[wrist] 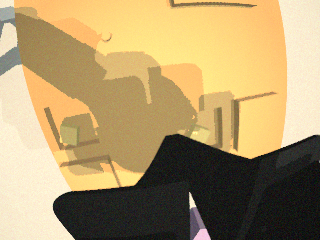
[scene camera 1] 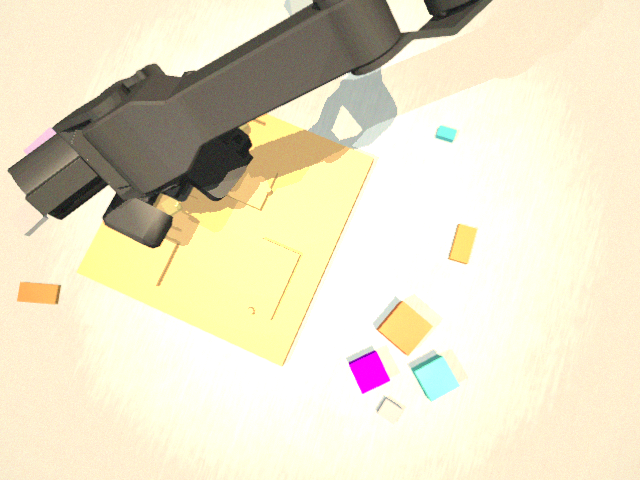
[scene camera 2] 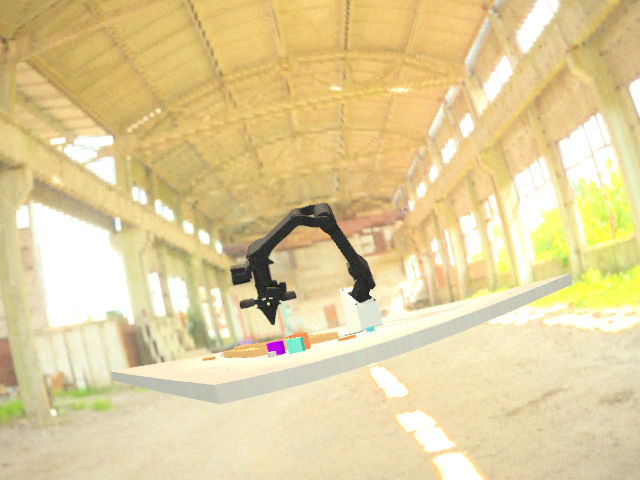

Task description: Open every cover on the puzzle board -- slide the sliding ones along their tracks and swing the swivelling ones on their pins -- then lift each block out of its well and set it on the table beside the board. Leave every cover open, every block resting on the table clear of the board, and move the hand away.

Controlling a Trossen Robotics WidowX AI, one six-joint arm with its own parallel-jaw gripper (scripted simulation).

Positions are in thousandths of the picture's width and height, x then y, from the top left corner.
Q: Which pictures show the gripper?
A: The wrist view, scene camera 1 and scene camera 2: all of them.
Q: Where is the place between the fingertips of the gripper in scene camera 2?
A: At 427,678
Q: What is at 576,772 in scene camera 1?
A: A magenta block.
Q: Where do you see an orange block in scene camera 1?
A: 630,682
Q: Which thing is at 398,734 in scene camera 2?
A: A yellow puzzle board.
